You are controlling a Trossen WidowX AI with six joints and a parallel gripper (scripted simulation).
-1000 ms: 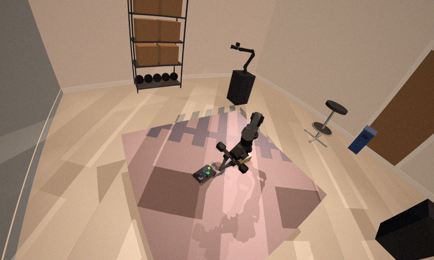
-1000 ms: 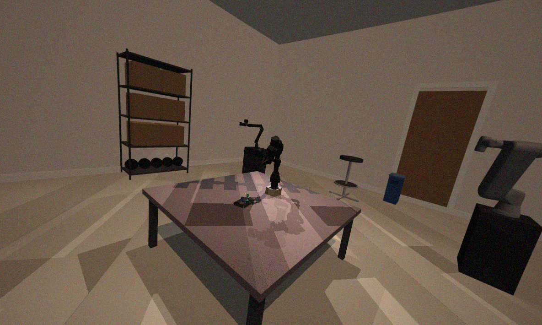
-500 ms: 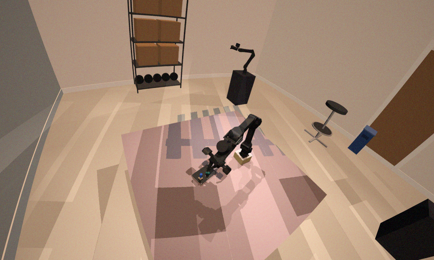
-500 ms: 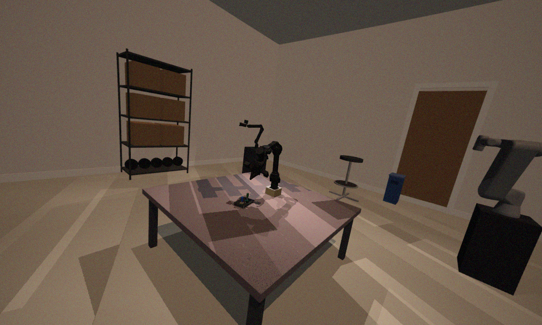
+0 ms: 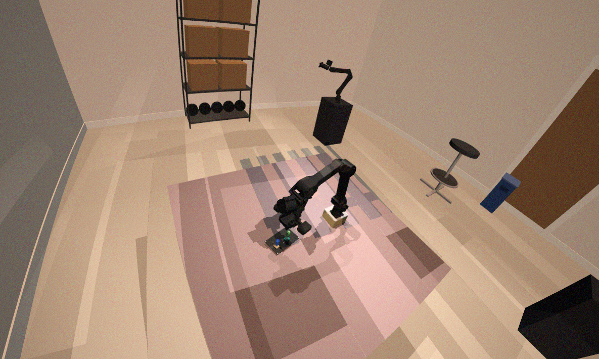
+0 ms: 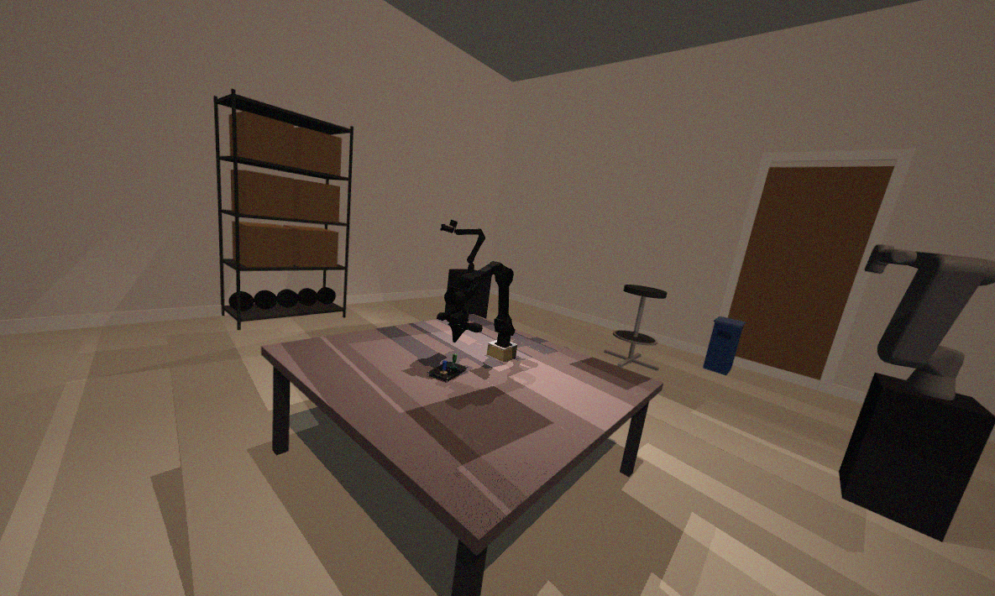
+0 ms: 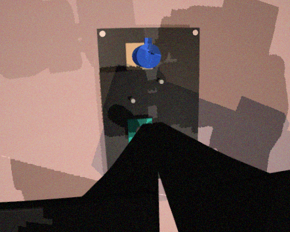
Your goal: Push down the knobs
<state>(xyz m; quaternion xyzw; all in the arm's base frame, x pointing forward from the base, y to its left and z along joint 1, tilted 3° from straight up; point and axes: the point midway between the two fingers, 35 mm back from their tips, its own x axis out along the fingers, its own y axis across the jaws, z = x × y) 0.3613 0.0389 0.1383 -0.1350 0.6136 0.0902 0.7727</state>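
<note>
The green knob is 4 cm behind my gripper tip, 2 cm to the right of it and 8 cm below it. Round my gripper tip: blue knob (4 cm ahead, 9 cm below).
</note>
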